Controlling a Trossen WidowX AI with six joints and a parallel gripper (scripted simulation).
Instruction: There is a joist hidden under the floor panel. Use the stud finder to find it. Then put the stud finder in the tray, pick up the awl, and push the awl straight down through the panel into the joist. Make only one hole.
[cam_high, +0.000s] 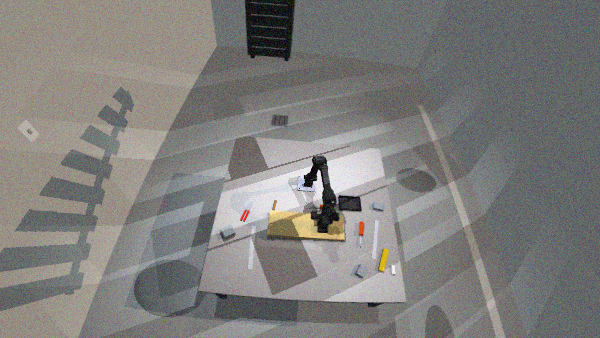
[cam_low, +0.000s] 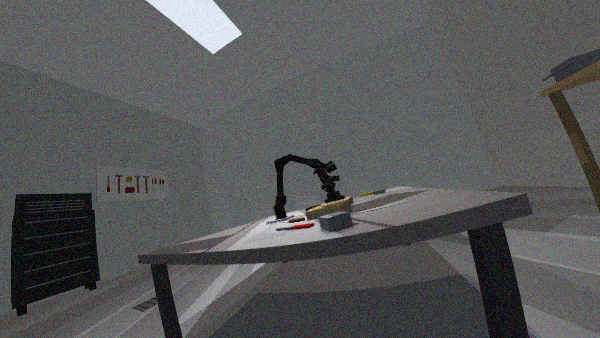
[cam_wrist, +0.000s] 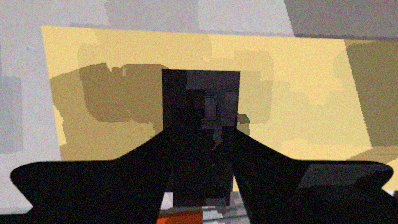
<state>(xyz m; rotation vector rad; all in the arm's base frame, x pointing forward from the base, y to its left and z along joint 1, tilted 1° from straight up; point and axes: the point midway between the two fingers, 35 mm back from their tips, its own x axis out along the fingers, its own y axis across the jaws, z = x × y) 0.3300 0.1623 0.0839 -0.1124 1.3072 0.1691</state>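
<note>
Right now my gripper tip is 250 mm past the black tray, 170 mm to the right of it and 50 mm above it. The rest, counted from my gripper tip: yellow bar (130 mm ahead, 460 mm to the left, 60 mm below); awl (120 mm behind, 370 mm to the right, 60 mm below); black stud finder (10 mm ahead, 20 mm above).
</note>
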